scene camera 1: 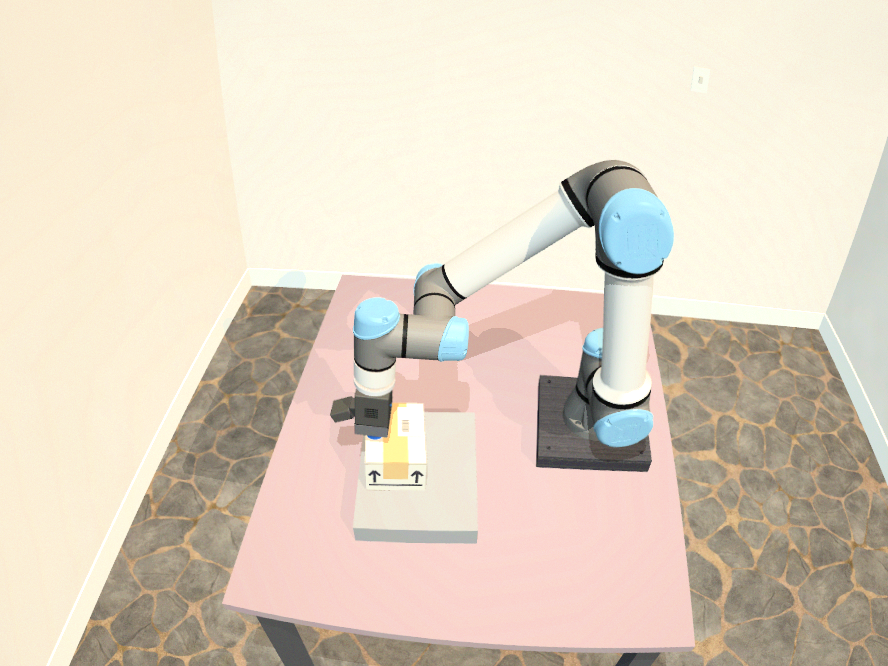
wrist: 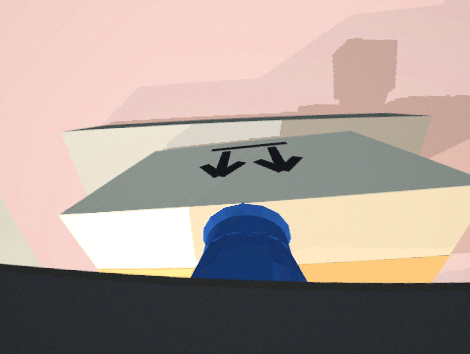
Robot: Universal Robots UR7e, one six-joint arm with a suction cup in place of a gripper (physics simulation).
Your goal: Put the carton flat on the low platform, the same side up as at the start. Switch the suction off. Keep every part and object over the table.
white carton: scene camera 1 398, 462; wrist 360, 210
low grey platform: scene camera 1; wrist
same spot on low grey platform: [wrist: 100, 153] = [scene camera 1: 365, 514]
